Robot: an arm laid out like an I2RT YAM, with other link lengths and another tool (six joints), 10 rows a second.
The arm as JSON. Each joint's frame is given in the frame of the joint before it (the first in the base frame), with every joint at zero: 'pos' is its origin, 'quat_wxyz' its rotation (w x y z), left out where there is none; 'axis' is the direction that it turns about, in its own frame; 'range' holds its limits. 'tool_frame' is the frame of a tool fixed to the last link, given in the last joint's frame.
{
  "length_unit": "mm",
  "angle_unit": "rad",
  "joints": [
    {
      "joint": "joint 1",
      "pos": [
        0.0,
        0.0,
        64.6
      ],
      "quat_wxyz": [
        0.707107,
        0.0,
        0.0,
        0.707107
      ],
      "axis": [
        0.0,
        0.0,
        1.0
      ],
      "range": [
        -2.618,
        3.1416
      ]
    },
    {
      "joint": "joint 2",
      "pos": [
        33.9,
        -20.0,
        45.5
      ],
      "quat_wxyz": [
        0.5,
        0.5,
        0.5,
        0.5
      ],
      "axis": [
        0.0,
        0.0,
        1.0
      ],
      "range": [
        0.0,
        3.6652
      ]
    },
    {
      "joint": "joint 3",
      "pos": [
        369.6,
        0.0,
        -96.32
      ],
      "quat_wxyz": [
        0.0,
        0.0,
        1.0,
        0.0
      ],
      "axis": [
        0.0,
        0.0,
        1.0
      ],
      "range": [
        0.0,
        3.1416
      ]
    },
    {
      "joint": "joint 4",
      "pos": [
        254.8,
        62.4,
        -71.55
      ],
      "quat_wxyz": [
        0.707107,
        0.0,
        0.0,
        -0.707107
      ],
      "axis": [
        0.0,
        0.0,
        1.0
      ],
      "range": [
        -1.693,
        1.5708
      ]
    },
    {
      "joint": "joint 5",
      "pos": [
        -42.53,
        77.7,
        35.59
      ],
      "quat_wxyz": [
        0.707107,
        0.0,
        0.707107,
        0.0
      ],
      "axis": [
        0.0,
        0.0,
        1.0
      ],
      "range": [
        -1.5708,
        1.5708
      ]
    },
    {
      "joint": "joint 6",
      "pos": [
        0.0,
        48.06,
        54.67
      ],
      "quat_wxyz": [
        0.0,
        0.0,
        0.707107,
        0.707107
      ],
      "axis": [
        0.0,
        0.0,
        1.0
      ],
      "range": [
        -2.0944,
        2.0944
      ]
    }
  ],
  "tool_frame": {
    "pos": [
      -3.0,
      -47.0,
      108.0
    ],
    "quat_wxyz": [
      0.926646,
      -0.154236,
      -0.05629,
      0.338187
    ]
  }
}
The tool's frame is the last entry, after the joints.
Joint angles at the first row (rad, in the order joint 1, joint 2, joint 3, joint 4, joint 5, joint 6):
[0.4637 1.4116 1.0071 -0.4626 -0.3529 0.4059]
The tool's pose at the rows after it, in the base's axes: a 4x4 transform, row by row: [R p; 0 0 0 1], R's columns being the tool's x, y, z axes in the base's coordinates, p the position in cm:
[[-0.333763 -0.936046 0.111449 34.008], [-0.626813 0.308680 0.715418 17.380], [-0.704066 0.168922 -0.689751 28.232], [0 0 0 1]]
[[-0.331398 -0.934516 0.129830 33.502], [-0.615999 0.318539 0.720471 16.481], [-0.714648 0.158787 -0.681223 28.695], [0 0 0 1]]
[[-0.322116 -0.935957 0.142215 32.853], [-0.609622 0.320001 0.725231 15.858], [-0.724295 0.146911 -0.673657 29.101], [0 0 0 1]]
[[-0.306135 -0.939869 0.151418 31.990], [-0.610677 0.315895 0.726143 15.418], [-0.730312 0.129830 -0.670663 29.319], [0 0 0 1]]
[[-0.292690 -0.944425 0.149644 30.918], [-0.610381 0.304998 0.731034 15.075], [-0.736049 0.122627 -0.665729 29.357], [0 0 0 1]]
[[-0.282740 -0.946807 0.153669 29.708], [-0.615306 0.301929 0.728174 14.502], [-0.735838 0.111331 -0.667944 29.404], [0 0 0 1]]
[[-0.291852 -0.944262 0.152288 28.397], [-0.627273 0.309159 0.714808 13.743], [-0.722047 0.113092 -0.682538 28.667], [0 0 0 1]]
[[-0.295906 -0.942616 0.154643 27.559], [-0.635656 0.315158 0.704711 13.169], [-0.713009 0.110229 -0.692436 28.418], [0 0 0 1]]
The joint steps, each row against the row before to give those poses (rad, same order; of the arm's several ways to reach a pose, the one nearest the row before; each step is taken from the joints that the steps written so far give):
[-0.0271 -0.0386 -0.0207 -0.0065 -0.0046 -0.0081]
[-0.0193 -0.0313 -0.0156 -0.0003 -0.0068 -0.0037]
[-0.0119 -0.0309 -0.0160 -0.0002 -0.0068 -0.0066]
[-0.0032 -0.0336 -0.0222 0.0017 -0.0001 -0.0109]
[-0.0024 -0.0345 -0.0249 -0.0028 -0.0099 -0.0097]
[-0.0022 -0.0414 -0.0225 -0.0155 0.0021 -0.0113]
[-0.0005 -0.0384 -0.0333 -0.0220 0.0136 -0.0066]
[-0.0027 -0.0272 -0.0141 -0.0223 0.0102 -0.0070]

